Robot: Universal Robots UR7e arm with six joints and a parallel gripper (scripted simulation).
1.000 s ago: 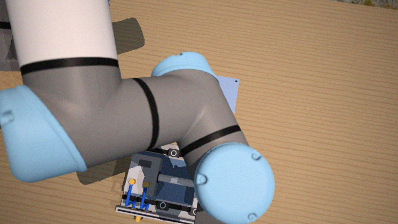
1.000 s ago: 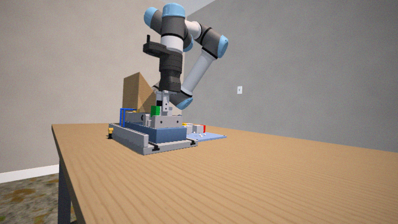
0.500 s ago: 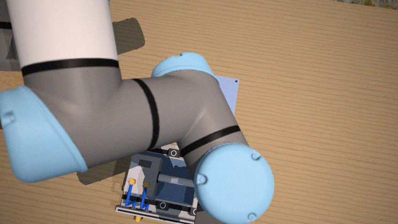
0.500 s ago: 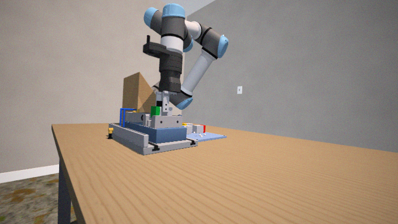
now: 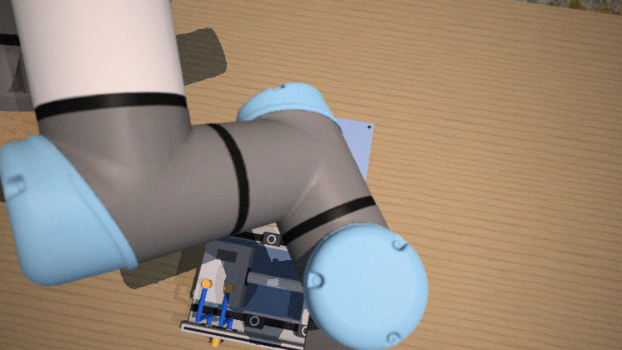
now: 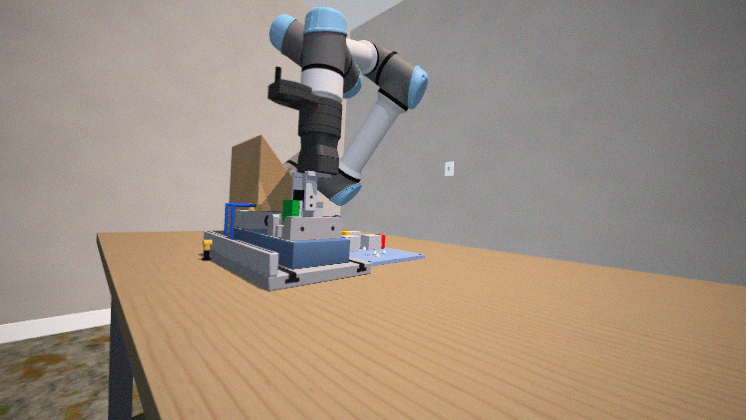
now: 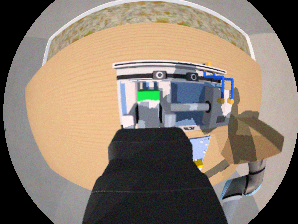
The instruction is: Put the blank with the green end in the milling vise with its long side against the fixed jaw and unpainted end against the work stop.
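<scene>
Right now my hand is 2 cm above the green-ended blank. Also, from my hand: work stop rod 5 cm to the left, 3 cm below; then fixed jaw 5 cm below, 3 cm ahead, 1 cm to the left; then hose block 17 cm behind, 5 cm below, 1 cm to the left.
</scene>
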